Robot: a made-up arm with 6 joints.
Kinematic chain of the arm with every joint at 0, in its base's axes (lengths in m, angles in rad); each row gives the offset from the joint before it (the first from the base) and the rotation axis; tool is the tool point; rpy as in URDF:
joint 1: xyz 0 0 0.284 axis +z
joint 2: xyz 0 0 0 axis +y
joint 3: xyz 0.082 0 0.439 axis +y
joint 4: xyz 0.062 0 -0.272 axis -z
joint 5: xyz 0 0 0 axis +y
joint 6: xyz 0.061 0 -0.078 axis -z
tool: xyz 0 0 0 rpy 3.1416 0 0
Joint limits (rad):
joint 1: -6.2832..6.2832
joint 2: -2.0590..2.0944
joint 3: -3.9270..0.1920
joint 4: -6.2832..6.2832
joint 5: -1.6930..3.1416
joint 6: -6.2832..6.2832
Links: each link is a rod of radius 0.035 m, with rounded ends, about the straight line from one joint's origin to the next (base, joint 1, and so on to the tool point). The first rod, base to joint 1, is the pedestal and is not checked.
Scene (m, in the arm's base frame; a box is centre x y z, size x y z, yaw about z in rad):
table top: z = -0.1
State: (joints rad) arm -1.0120 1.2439 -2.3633 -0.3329 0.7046 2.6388
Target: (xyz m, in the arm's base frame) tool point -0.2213 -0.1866 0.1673
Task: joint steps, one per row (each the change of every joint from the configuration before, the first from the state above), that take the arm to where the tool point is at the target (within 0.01 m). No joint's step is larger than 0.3 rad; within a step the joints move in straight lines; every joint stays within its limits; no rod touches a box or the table.
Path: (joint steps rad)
1: -0.1917 -0.0532 0.2577 -0.0145 0.0866 0.0000
2: -0.1918 -0.0531 0.2577 -0.0144 0.0867 0.0000
3: -0.1917 -0.0532 0.2577 -0.0145 0.0866 0.0000
4: -0.1918 -0.0531 0.2577 -0.0144 0.0867 0.0000
5: -0.1917 -0.0532 0.2577 -0.0145 0.0866 0.0000
6: -0.1917 -0.0531 0.2577 -0.0145 0.0867 0.0000
7: -0.1918 -0.0532 0.2577 -0.0144 0.0866 0.0000

